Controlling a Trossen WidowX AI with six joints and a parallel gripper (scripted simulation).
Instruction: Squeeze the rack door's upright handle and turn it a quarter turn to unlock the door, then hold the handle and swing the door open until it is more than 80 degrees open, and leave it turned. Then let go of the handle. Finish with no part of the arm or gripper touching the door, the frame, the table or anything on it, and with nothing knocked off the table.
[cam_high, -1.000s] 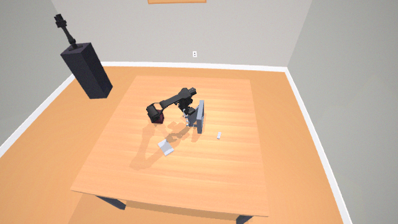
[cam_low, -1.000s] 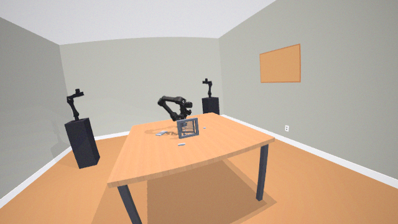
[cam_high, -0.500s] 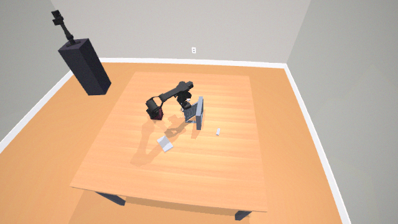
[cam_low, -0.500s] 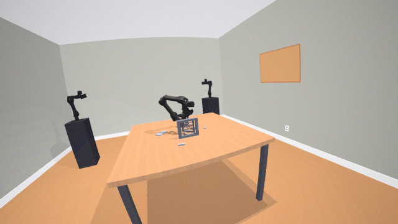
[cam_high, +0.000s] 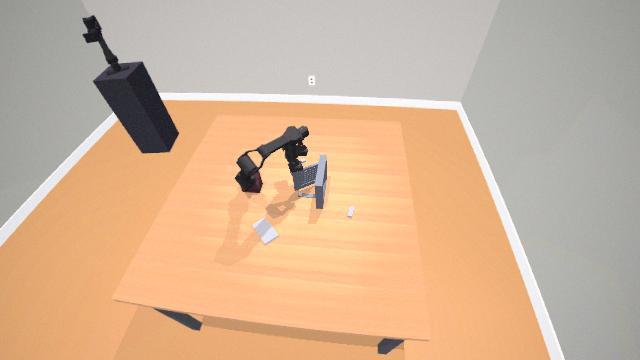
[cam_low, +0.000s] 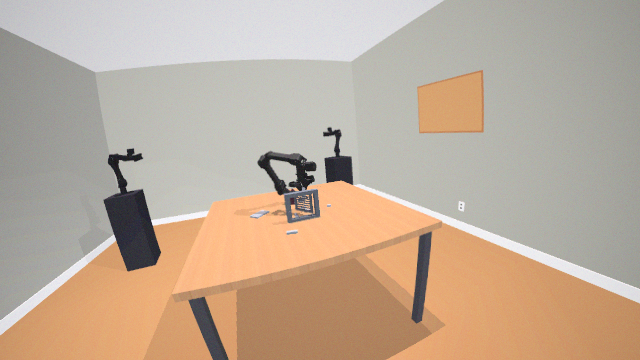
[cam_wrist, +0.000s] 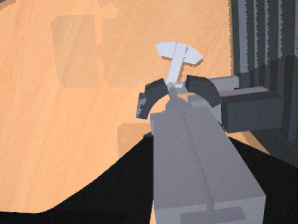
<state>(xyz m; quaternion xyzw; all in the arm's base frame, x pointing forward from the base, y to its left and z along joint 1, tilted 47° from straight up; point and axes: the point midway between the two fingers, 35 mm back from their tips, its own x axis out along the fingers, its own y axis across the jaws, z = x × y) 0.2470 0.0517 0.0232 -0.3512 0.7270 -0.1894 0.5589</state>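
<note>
The tiny white cube is 40 mm ahead of my gripper tip, 170 mm to the left of it and 110 mm below it.
</note>
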